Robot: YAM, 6 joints.
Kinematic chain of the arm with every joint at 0, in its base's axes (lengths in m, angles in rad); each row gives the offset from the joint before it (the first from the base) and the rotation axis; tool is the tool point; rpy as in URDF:
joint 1: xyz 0 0 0.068 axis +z
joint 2: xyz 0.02 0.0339 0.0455 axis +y
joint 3: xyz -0.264 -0.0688 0 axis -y
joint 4: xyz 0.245 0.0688 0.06 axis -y
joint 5: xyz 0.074 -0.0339 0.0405 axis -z
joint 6: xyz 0.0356 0 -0.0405 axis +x
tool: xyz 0 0 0 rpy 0 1.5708 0
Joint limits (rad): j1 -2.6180..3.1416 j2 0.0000..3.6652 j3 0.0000..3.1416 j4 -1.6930..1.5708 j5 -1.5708..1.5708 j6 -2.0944..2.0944
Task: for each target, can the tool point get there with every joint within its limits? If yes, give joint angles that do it. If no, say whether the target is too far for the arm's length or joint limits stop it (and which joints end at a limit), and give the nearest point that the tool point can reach.
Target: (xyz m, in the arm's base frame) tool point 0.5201 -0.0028 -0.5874
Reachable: no: too far | nearest point 0.4045 -0.0022 -0.3451 | short by 0.269 m
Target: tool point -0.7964 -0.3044 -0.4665
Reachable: no: too far | nearest point -0.4697 -0.2585 -0.2355 | short by 0.403 m
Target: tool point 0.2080 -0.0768 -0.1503
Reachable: yes | joints -0.3086 2.8029 0.9731 -0.1477 0.2851 1.2654
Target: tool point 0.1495 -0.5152 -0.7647
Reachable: no: too far | nearest point 0.1056 -0.3638 -0.3561 | short by 0.438 m
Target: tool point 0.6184 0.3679 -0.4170
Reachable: no: too far | nearest point 0.4511 0.2683 -0.2522 | short by 0.255 m
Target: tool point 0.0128 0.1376 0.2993
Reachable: yes | joints 1.2480 0.6082 0.3322 0.7837 -1.0865 -0.7080
